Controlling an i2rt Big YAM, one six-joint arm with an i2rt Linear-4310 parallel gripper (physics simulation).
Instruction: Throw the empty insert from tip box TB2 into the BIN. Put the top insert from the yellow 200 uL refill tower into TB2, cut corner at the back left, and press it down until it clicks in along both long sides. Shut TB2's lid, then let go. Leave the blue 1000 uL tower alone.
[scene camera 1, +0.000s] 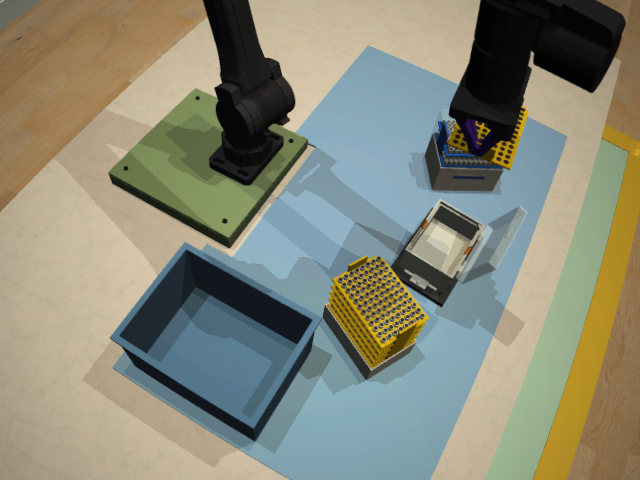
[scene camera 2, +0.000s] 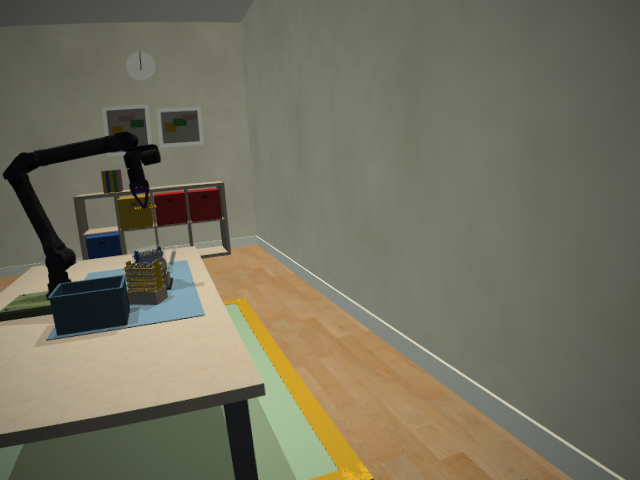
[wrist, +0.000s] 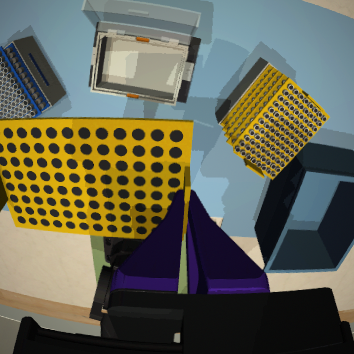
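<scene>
My gripper (scene camera 1: 480, 149) (scene camera 2: 143, 205) (wrist: 184, 197) is shut on the end tab of the empty yellow insert (scene camera 1: 509, 144) (wrist: 90, 175) and holds it high above the table; in scene camera 1 it overlaps the blue 1000 uL tower (scene camera 1: 467, 180) (wrist: 37, 70). The insert's holes show no tips. Tip box TB2 (scene camera 1: 426, 268) (wrist: 187, 65) stands with its interior empty and its clear lid (scene camera 1: 509, 235) (wrist: 145, 14) open. The yellow 200 uL refill tower (scene camera 1: 379, 299) (scene camera 2: 144, 279) (wrist: 280, 125) has several stacked inserts full of tips. The BIN (scene camera 1: 279, 403) (scene camera 2: 90, 310) (wrist: 270, 220) shows no insert inside.
The green base plate (scene camera 1: 170, 191) (scene camera 2: 25, 304) carries the arm's base. The BIN stands beside the yellow tower, on the side away from TB2. The blue mat (scene camera 1: 382, 93) (scene camera 2: 186, 304) lies under the boxes. A shelf unit (scene camera 2: 226, 227) stands behind the table.
</scene>
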